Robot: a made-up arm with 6 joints. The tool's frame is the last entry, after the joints. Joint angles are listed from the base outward.
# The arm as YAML. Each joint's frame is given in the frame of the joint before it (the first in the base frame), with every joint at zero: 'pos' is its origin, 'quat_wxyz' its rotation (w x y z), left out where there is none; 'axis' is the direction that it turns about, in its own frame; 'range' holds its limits. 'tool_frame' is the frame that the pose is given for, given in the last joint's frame.
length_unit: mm
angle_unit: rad
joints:
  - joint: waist
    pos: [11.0, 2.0, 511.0]
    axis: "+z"
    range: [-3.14, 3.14]
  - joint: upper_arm
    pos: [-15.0, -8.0, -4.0]
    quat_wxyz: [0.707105, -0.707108, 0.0, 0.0]
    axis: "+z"
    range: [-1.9, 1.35]
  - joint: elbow
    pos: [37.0, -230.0, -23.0]
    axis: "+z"
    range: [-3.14, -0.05]
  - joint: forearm
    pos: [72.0, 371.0, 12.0]
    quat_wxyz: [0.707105, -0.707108, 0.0, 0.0]
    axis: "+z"
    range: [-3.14, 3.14]
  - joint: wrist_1
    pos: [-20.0, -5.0, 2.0]
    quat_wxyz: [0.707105, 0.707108, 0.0, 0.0]
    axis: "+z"
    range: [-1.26, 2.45]
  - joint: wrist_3
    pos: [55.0, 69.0, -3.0]
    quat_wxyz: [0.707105, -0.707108, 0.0, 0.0]
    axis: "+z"
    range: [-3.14, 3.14]
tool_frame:
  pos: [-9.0, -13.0, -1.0]
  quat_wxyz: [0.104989, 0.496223, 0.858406, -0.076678]
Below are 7 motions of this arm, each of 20 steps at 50 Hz.
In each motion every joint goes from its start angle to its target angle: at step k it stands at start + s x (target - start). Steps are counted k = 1, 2, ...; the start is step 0. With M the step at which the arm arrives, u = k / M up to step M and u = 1 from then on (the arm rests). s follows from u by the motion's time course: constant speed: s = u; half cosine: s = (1 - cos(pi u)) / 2; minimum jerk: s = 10 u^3 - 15 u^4 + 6 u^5.
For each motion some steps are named. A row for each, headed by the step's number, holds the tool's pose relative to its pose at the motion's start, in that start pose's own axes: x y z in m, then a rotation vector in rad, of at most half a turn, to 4 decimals.
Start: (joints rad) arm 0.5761 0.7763 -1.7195 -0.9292 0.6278 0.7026
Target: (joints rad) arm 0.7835 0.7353 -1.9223 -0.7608 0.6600 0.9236
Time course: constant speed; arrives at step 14
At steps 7, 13, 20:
7: -0.0371 0.0292 0.0724 0.0087 0.1147 -0.1674
13: -0.0626 0.0478 0.1409 -0.0071 0.2278 -0.3024
20: -0.0662 0.0503 0.1528 -0.0119 0.2478 -0.3240

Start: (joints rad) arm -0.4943 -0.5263 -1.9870 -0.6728 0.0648 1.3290
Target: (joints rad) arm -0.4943 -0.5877 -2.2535 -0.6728 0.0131 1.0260
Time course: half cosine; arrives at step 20
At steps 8, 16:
8: -0.0397 0.0201 0.0322 0.0685 0.1223 0.0825
16: -0.0960 0.0516 0.0936 0.2052 0.3097 0.2098

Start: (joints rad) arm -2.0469 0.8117 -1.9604 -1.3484 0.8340 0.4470
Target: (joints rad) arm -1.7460 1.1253 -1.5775 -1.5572 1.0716 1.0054
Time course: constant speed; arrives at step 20
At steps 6, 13, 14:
6: -0.0862 -0.0761 0.0277 -0.0480 0.0022 0.0853
13: -0.1595 -0.1789 0.0656 -0.0611 -0.0175 0.1866
14: -0.1674 -0.1944 0.0711 -0.0590 -0.0215 0.2008

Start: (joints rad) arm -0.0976 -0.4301 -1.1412 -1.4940 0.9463 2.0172
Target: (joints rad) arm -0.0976 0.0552 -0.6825 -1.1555 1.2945 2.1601
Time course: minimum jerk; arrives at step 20
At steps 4, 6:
4: 0.0148 -0.0184 -0.0119 0.0007 -0.0525 0.0271
6: 0.0446 -0.0495 -0.0320 0.0067 -0.1477 0.0775

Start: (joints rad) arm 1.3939 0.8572 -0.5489 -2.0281 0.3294 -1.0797
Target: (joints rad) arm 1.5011 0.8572 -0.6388 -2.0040 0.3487 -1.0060
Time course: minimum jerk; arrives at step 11
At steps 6, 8, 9, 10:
6: 0.0190 -0.0178 -0.0012 -0.0706 -0.0199 0.0063
8: 0.0292 -0.0258 -0.0013 -0.1042 -0.0322 0.0091
9: 0.0323 -0.0281 -0.0013 -0.1139 -0.0361 0.0099
10: 0.0337 -0.0291 -0.0012 -0.1184 -0.0379 0.0102

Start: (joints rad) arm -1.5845 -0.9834 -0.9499 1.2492 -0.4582 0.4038
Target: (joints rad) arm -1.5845 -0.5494 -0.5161 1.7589 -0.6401 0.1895
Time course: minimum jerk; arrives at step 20
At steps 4, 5, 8, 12, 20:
4: 0.0161 0.0098 -0.0109 0.0424 -0.0376 -0.0025
5: 0.0289 0.0178 -0.0187 0.0765 -0.0669 -0.0041
8: 0.0894 0.0588 -0.0464 0.2433 -0.2017 -0.0063
12: 0.1886 0.1375 -0.0588 0.5522 -0.4205 0.0107
20: 0.2628 0.2075 -0.0353 0.8416 -0.5983 0.0481

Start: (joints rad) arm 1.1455 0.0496 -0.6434 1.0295 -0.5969 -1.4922
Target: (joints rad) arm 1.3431 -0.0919 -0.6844 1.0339 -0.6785 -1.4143
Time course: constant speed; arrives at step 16
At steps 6, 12, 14, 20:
6: -0.0124 0.0277 0.0219 0.0874 0.0333 -0.0531
12: -0.0231 0.0535 0.0468 0.1697 0.0724 -0.1118
14: -0.0263 0.0617 0.0557 0.1960 0.0867 -0.1325
20: -0.0292 0.0696 0.0650 0.2216 0.1016 -0.1538

